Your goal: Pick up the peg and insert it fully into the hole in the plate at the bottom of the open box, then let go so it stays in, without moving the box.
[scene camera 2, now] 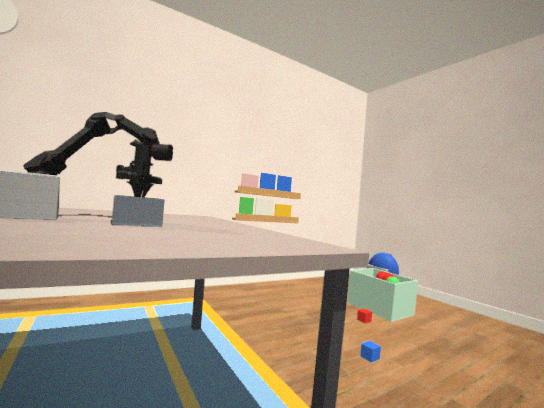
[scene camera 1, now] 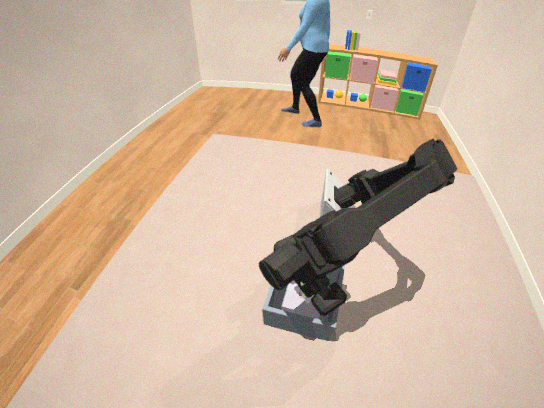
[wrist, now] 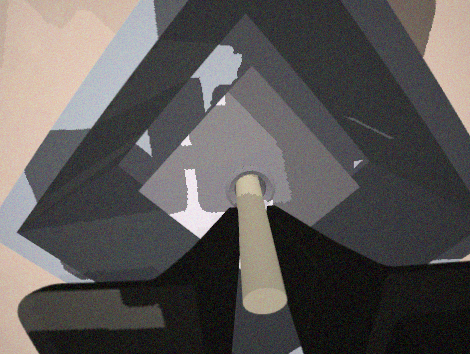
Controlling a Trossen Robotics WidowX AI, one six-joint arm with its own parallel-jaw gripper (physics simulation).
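Where they show: gripper, fingertip midpoint: [scene camera 1: 304, 290] [wrist: 252, 215]; arm's base at its link origin: [scene camera 2: 36, 188] [scene camera 1: 340, 199].
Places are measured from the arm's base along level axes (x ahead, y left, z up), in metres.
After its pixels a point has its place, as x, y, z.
The beige round peg [wrist: 257, 240] {0.306, -0.081, 0.006} is held between the fingertips of my black gripper [wrist: 252, 215] {0.308, -0.084, -0.018} [scene camera 2: 141, 194] {0.308, -0.084, -0.018}, which is shut on it. In the wrist view the peg's far end lies over the round hole in the grey plate [wrist: 210, 130] {0.270, -0.067, -0.041} [scene camera 1: 292, 297] {0.320, -0.109, -0.041}; how far it has entered, if at all, I cannot tell. The peg's near end sticks up between the fingers, and it looks slightly slanted. The open blue-grey box [scene camera 1: 295, 322] {0.386, -0.095, -0.027} [scene camera 2: 137, 211] {0.291, -0.159, -0.049} [wrist: 100, 95] {0.234, -0.072, -0.001} stands around the plate. The fingers reach down at the box opening. In scene camera 1 the arm hides much of the box.
The box walls, such as the dark wall [wrist: 390, 125] {0.332, -0.013, -0.024}, rise close around the fingers. The arm's base is beside a grey block [scene camera 2: 30, 195] {-0.009, -0.052, -0.024} on the table [scene camera 2: 200, 262] {0.301, -0.682, -0.107}. A person [scene camera 1: 312, 55] and a cube shelf [scene camera 1: 380, 51] are in the background.
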